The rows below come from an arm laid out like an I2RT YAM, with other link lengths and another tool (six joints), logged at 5 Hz.
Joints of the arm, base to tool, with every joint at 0 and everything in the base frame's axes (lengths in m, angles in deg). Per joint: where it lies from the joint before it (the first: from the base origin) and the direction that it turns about. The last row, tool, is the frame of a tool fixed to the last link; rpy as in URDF.
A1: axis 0 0 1 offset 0 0 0.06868
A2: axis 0 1 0 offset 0.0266 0.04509 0.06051
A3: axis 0 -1 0 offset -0.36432 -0.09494 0
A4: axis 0 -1 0 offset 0.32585 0.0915 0.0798
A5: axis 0 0 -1 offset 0.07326 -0.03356 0.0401
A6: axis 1 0 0 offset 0.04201 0 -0.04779
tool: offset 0.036 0.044 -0.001 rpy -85.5 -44.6 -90
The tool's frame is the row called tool.
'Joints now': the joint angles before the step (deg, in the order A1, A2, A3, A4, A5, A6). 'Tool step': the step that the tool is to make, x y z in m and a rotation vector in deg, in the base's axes. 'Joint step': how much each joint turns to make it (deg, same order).
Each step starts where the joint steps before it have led.
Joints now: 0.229, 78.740, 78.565, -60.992, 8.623, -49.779
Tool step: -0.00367, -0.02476, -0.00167, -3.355, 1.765, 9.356
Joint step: -3.803, 0.196, 0.042, 0.088, -3.366, -13.267
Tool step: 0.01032, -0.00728, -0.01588, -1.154, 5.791, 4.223
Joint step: -0.721, 3.673, 0.679, -2.273, -0.787, -5.136
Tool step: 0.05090, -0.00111, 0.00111, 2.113, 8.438, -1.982
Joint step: 0.000, 11.737, 11.651, -8.656, -0.744, 2.360
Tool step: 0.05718, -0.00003, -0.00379, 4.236, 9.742, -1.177
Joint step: -0.175, 13.835, 15.343, -11.606, -3.256, 1.574
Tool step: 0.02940, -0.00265, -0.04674, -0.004, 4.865, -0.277
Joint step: 0.000, 6.229, 0.043, 1.333, 0.394, 0.262
